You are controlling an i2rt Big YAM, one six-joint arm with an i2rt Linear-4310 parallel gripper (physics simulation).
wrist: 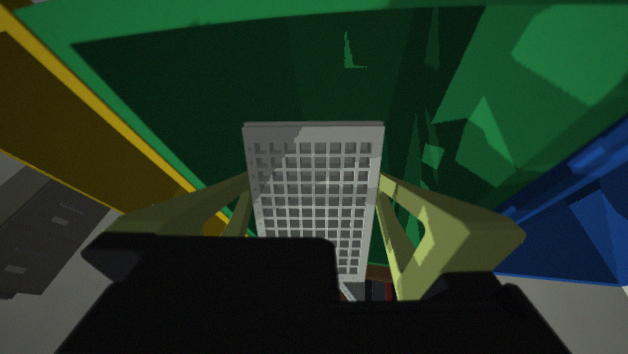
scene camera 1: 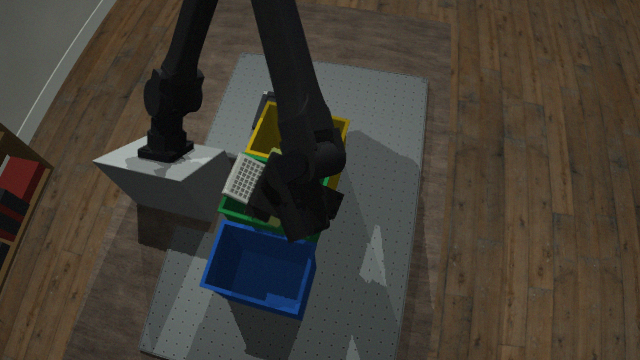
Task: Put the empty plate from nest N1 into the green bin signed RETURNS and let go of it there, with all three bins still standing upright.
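Frame: origin at the arm's base, x right, y ahead, z up, level; centimetres.
Seen in the pictures: gripper, between the fingertips: [wrist: 314, 177]; arm's base, origin of its link: [scene camera 1: 166, 152].
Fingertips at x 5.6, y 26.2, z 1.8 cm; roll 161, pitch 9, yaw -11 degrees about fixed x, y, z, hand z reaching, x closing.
Offsets run from my fingertips to a thing's top centre. Level surfaces: height alone.
My gripper [scene camera 1: 274, 185] [wrist: 314, 177] is shut on the white gridded plate [scene camera 1: 243, 178] [wrist: 320, 200], with a yellow-green finger against each long side. In the wrist view the plate's far end lies over the dark inside of the green bin @(dy +1.3, dx +1.4, dz +3.5 cm) [scene camera 1: 239, 206] [wrist: 200, 75]. In the scene view the plate sticks out to the left of the gripper, above the bin's left part. The arm hides much of this bin. The yellow bin @(dy +3.0, dx -11.7, dz +3.5 cm) [scene camera 1: 267, 132] [wrist: 65, 130] and the blue bin @(dy +1.8, dx +15.3, dz +3.5 cm) [scene camera 1: 265, 270] [wrist: 550, 240] stand upright on either side of it. The RETURNS sign and nest N1 cannot be made out.
The bins stand on a grey perforated board @(dz -14.5 cm) [scene camera 1: 390, 125]. The arm's white pedestal [scene camera 1: 185, 195] stands close to their left. A dark object @(dy -4.7, dx -27.9, dz -13.0 cm) [scene camera 1: 261, 107] lies behind the yellow bin. A wooden shelf unit [scene camera 1: 30, 154] is at the far left. Dark drawers [wrist: 45, 240] show at the wrist view's left.
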